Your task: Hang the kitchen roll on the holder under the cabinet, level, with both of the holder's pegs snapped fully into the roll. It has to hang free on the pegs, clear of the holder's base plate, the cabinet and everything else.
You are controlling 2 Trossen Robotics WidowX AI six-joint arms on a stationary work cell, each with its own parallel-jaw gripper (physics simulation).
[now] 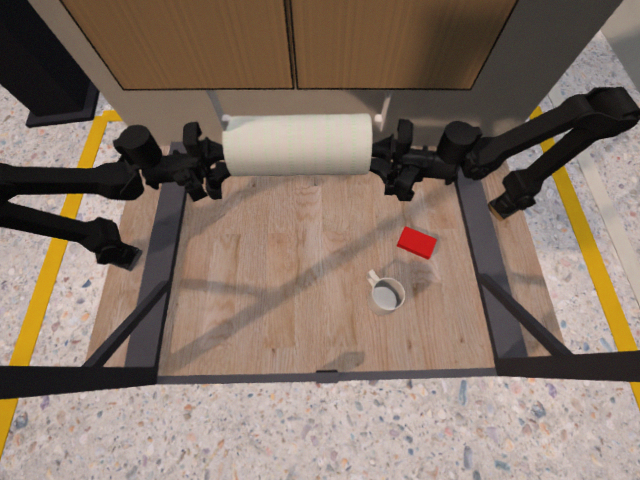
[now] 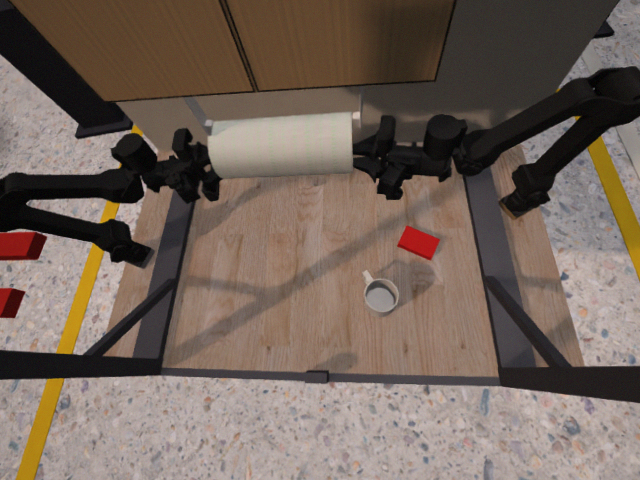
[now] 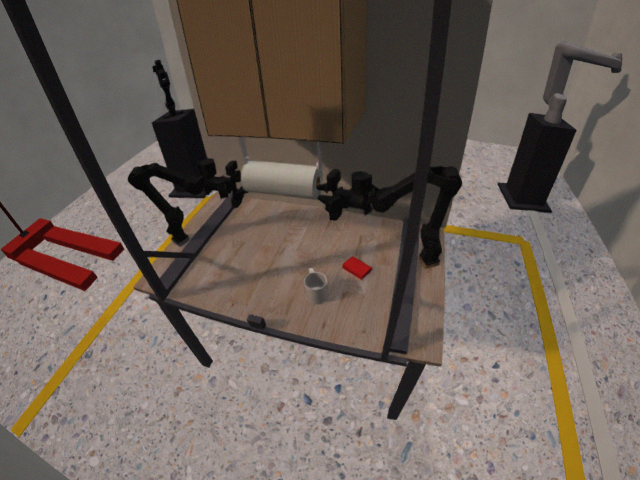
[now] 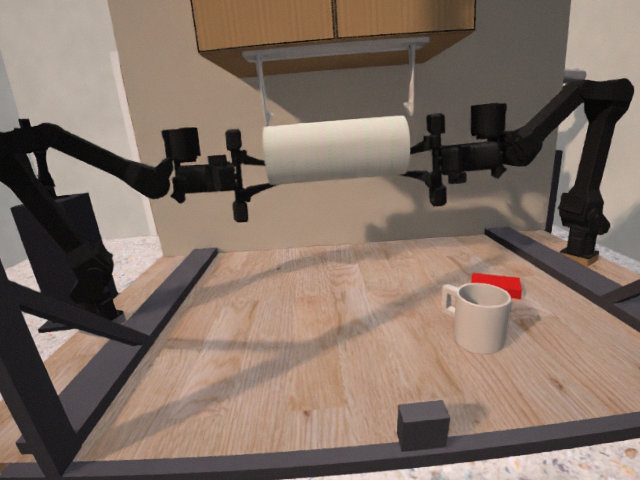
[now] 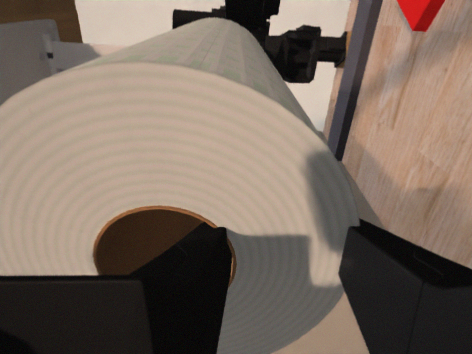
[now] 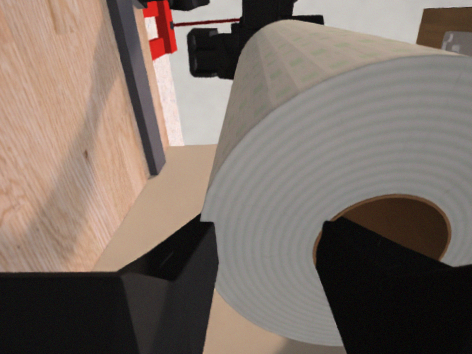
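Pixels of known places: left gripper, fingertip midpoint: (image 4: pixel 278 174) (image 5: pixel 279 221); right gripper, fingertip midpoint: (image 4: pixel 394 164) (image 6: pixel 263 216); left arm's base, link origin: (image 1: pixel 123 255) (image 2: pixel 137 254) (image 3: pixel 179 237); right arm's base, link origin: (image 1: pixel 504 206) (image 2: pixel 517 203) (image 3: pixel 429 258) (image 4: pixel 579 252) (image 5: pixel 341 50).
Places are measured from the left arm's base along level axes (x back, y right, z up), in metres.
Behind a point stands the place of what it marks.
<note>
The kitchen roll (image 1: pixel 298 145) @(x -0.453, y -0.260, z 0.330 m) (image 2: pixel 281 145) @(x -0.458, y -0.264, z 0.331 m) (image 3: pixel 280 179) @(x -0.475, y -0.255, z 0.315 m) (image 4: pixel 336 150) @(x -0.457, y -0.239, z 0.288 m) (image 5: pixel 175 140) @(x -0.318, y -0.209, z 0.278 m) (image 6: pixel 320 165) @(x -0.584, y -0.312, z 0.261 m) hangs in the air between my grippers, roughly horizontal. My left gripper (image 4: pixel 267 174) @(x -0.323, y -0.251, z 0.245 m) (image 5: pixel 279 221) @(x -0.323, y -0.251, z 0.245 m) is shut on its left end wall and my right gripper (image 4: pixel 408 162) (image 6: pixel 263 216) @(x -0.557, y -0.336, z 0.245 m) on its right end wall, each with one finger inside the brown core. The white holder (image 4: pixel 336 49) @(x -0.453, y -0.296, z 0.476 m) is under the cabinet. Its left peg (image 1: pixel 225 118) @(x -0.318, y -0.247, z 0.369 m) (image 4: pixel 268 117) @(x -0.319, y -0.241, z 0.360 m) and right peg (image 1: pixel 378 118) @(x -0.584, y -0.335, z 0.369 m) (image 4: pixel 408 107) @(x -0.586, y -0.328, z 0.359 m) show above the roll, near its ends. Neither peg shows inside the core. The exact depth gap is unclear.
The wooden cabinet (image 1: pixel 186 46) @(x -0.346, y -0.196, z 0.544 m) (image 4: pixel 268 23) @(x -0.359, y -0.200, z 0.515 m) is above and behind the roll, against the wall panel. A mug (image 1: pixel 386 295) @(x -0.725, y -0.129, z -0.011 m) (image 4: pixel 481 320) @(x -0.713, y -0.074, z 0.043 m) and a red block (image 1: pixel 416 242) @(x -0.768, y -0.299, z 0.001 m) (image 4: pixel 496 282) @(x -0.771, y -0.297, z 0.001 m) are on the table below, towards the right. Dark frame bars (image 4: pixel 170 304) @(x -0.113, y -0.083, z 0.001 m) run along the table sides.
</note>
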